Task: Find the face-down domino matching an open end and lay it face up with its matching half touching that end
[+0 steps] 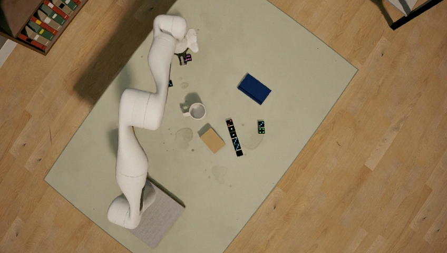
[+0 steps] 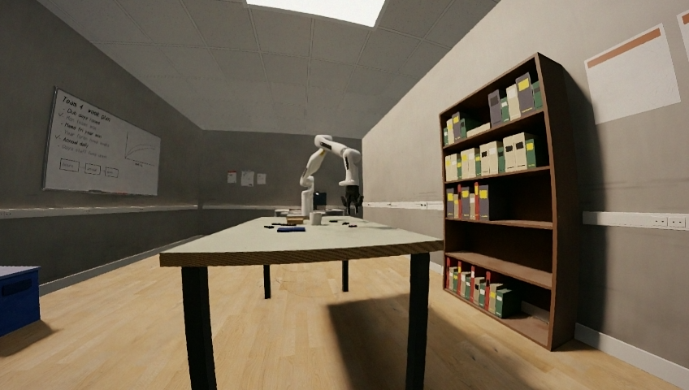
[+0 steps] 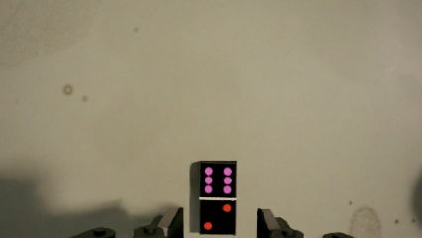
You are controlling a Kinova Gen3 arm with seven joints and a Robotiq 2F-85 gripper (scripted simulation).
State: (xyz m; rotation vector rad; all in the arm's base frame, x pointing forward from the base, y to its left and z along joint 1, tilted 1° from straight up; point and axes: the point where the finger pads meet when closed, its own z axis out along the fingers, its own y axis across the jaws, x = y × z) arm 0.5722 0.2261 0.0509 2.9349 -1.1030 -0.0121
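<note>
Now: hand 8 cm above the domino. The rest, counted from my hand: white mug: 15 cm behind, 19 cm to the right, 6 cm below; then tan block: 21 cm behind, 31 cm to the right, 7 cm below.
</note>
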